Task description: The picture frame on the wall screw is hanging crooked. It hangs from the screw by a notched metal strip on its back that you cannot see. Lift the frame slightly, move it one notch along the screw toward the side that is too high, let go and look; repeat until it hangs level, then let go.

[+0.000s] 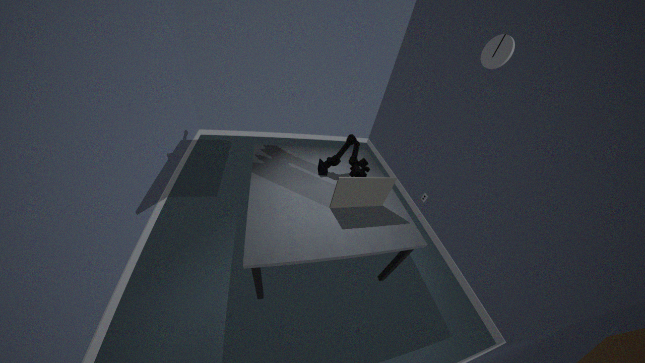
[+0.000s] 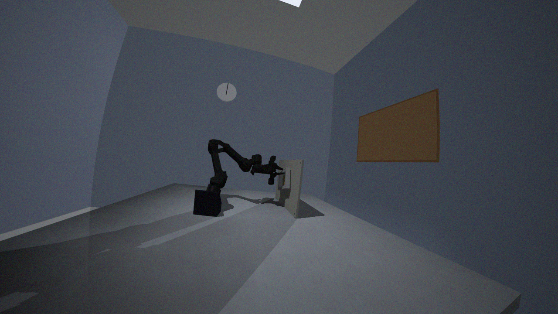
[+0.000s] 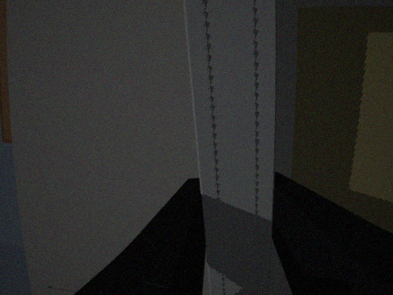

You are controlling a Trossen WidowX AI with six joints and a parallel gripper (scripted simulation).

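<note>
My gripper tip is 1 cm to the left of the picture frame and 5 cm above it. From my gripper tip the other things lie so: wall panel: 2 cm ahead, 7 cm below.
</note>
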